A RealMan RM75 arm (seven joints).
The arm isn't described. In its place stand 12 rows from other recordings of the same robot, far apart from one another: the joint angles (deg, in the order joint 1, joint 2, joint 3, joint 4, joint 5, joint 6, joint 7), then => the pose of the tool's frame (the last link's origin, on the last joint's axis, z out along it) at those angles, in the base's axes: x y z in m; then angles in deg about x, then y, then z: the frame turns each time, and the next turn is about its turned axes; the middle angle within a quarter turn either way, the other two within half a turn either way.
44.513, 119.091, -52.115, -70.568, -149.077, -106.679, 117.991 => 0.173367 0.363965 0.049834 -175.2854 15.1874 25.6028
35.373, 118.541, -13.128, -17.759, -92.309, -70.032, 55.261 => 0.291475 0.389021 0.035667 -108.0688 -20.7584 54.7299
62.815, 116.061, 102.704, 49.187, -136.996, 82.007, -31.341 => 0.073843 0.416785 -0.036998 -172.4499 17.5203 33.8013
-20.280, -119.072, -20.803, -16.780, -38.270, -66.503, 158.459 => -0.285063 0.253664 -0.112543 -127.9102 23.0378 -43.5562
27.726, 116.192, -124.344, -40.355, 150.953, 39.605, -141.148 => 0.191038 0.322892 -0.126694 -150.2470 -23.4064 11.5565
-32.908, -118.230, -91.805, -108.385, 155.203, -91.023, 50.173 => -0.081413 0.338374 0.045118 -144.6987 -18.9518 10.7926
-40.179, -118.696, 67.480, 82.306, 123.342, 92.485, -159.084 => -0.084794 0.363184 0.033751 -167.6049 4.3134 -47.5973
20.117, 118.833, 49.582, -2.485, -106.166, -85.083, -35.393 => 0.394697 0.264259 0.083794 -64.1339 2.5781 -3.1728
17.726, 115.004, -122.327, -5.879, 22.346, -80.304, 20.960 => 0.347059 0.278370 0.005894 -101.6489 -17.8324 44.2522
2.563, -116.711, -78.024, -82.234, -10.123, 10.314, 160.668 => -0.274214 0.324631 0.024855 -110.4929 -12.3193 -57.0840
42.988, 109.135, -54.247, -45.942, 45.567, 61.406, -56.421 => 0.243983 0.453625 0.079602 -142.7937 11.4197 39.5035
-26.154, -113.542, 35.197, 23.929, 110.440, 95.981, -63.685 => -0.299255 0.290558 0.013045 -154.6526 30.3124 -30.1128
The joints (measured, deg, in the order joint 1, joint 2, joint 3, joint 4, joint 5, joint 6, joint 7), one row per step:
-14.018, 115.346, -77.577, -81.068, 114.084, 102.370, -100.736
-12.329, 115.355, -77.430, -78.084, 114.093, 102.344, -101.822
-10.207, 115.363, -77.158, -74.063, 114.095, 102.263, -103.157
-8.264, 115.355, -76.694, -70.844, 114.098, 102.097, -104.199
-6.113, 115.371, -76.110, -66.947, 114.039, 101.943, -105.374
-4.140, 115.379, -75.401, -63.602, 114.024, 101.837, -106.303
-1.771, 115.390, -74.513, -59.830, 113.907, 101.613, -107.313
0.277, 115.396, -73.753, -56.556, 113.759, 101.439, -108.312
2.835, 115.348, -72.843, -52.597, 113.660, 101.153, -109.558
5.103, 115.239, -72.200, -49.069, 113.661, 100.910, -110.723
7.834, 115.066, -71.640, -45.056, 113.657, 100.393, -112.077
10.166, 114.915, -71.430, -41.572, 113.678, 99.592, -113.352
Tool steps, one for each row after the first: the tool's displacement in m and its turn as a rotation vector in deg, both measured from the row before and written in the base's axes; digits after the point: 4 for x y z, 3 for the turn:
0.0043, 0.0058, -0.0034, -0.111, 0.641, -0.342
0.0061, 0.0072, -0.0046, -0.187, 0.819, -0.774
0.0044, 0.0071, -0.0030, 0.080, 0.560, -0.582
0.0055, 0.0076, -0.0039, -0.032, 0.665, -0.937
0.0043, 0.0071, -0.0027, 0.078, 0.599, -0.792
0.0042, 0.0087, -0.0032, 0.103, 0.572, -0.890
0.0032, 0.0073, -0.0030, 0.103, 0.435, -0.681
0.0032, 0.0092, -0.0035, 0.187, 0.502, -0.771
0.0023, 0.0078, -0.0033, 0.074, 0.427, -0.586
0.0016, 0.0096, -0.0044, 0.015, 0.281, -0.617
0.0012, 0.0083, -0.0049, -0.041, -0.013, -0.684

